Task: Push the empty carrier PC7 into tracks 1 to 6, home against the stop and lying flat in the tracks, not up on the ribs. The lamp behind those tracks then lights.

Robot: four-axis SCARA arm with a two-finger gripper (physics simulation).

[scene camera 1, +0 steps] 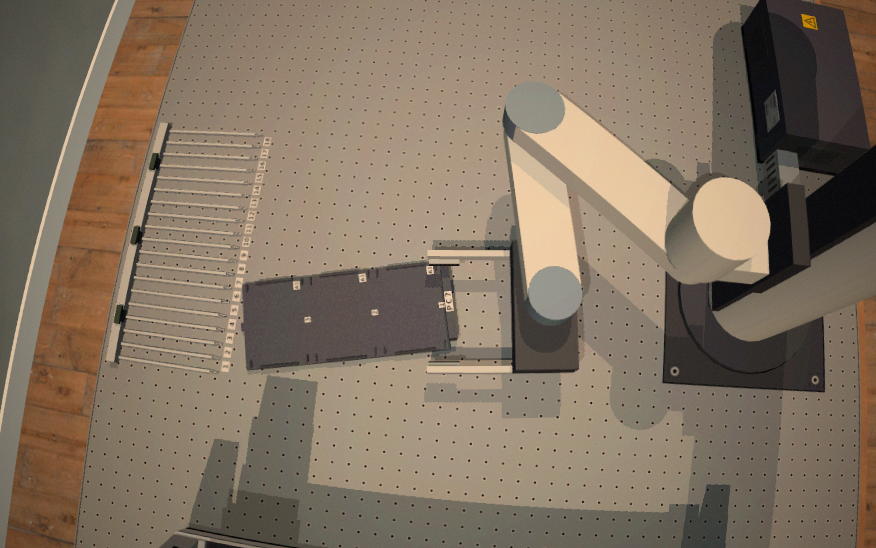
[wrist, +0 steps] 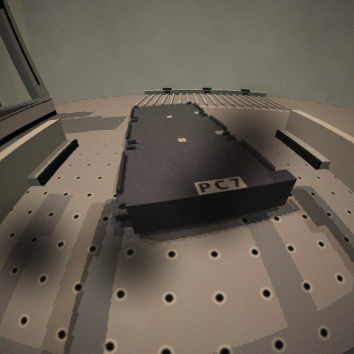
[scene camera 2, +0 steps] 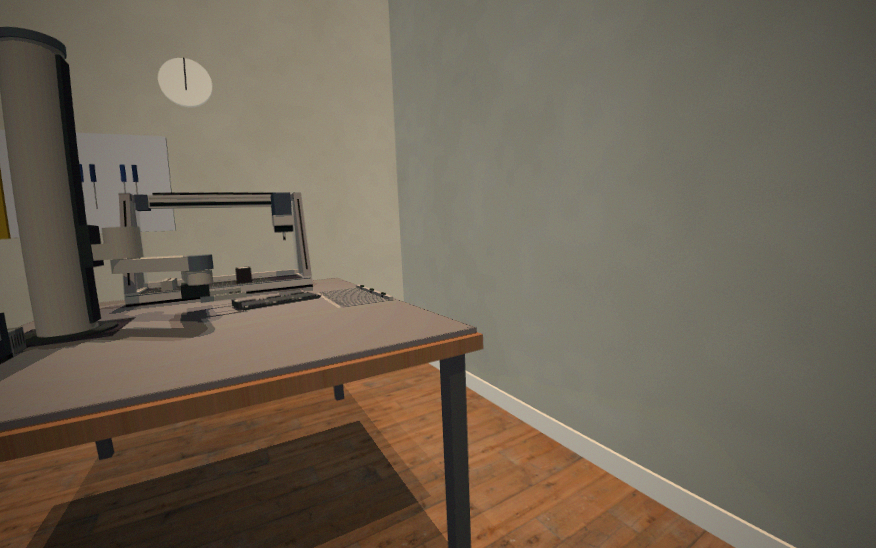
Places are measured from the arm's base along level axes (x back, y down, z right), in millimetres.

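Where they show: gripper, fingertip midpoint: [scene camera 1: 427, 311] [wrist: 179, 122] [scene camera 2: 243, 291]; arm's base at its link origin: [scene camera 1: 743, 299] [scene camera 2: 70, 336].
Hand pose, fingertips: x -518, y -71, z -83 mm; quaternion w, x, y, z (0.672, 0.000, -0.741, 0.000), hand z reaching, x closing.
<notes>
Things, the pixels of their top centre, and the offset from my fingertips. "pt": a spot on its surface instead.
- dark flat carrier PC7 at its top centre: [wrist: 174, 113] [scene camera 1: 342, 313] [scene camera 2: 277, 294] dy +28, dx -125, dz -9 mm
- stop bar at a spot on its surface: [scene camera 1: 129, 276] pt dy +42, dx -495, dz +13 mm
- lamp at a spot on its surface: [scene camera 1: 119, 314] [wrist: 166, 87] pt dy +37, dx -497, dz -52 mm
- dark cabinet at a spot on its surface: [scene camera 1: 807, 84] pt dy -56, dx +609, dz +441 mm
The dark flat carrier PC7 [scene camera 1: 342, 329] [scene camera 2: 276, 299] [wrist: 170, 165] lies on the table, turned slightly. Its far end is just short of number labels 1 to 6 and its labelled end faces my gripper. Ribbed tracks 1 to 6 [scene camera 1: 173, 323] are beyond it, at the lower part of the rack in scene camera 1. The stop bar [scene camera 1: 129, 276] runs behind them. The lamp [scene camera 1: 119, 314] [wrist: 167, 90] behind these tracks is dark. My gripper [scene camera 1: 443, 312] [wrist: 179, 122] is open, its fingers apart on either side of the carrier's labelled end, with a gap on both sides in the wrist view.
Tracks with higher numbers continue beside these, with two more dark lamps [scene camera 1: 135, 235] [scene camera 1: 154, 161] behind. A gantry frame [scene camera 2: 213, 200] stands along one side of the table. A dark cabinet [scene camera 1: 807, 84] stands near the arm's column [scene camera 1: 794, 294] [scene camera 2: 38, 187].
</notes>
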